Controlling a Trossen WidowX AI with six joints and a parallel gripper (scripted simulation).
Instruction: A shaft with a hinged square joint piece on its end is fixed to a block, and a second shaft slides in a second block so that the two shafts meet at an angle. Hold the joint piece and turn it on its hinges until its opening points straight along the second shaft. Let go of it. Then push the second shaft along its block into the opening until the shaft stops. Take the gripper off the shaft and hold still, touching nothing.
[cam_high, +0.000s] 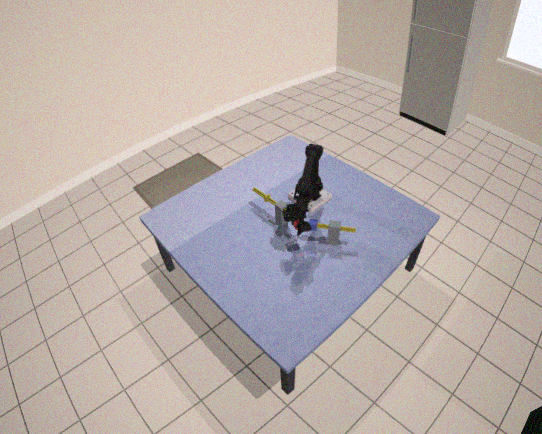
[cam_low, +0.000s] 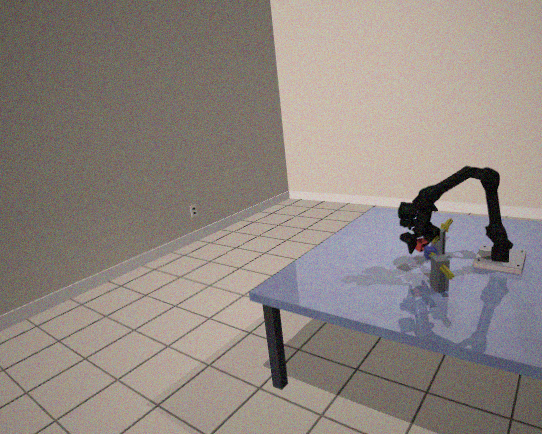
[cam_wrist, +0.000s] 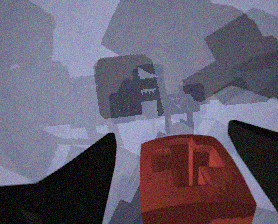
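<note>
Now: the red joint piece 30 mm above my gripper tip, 20 mm behind it and 10 mm to the left of it.
</note>
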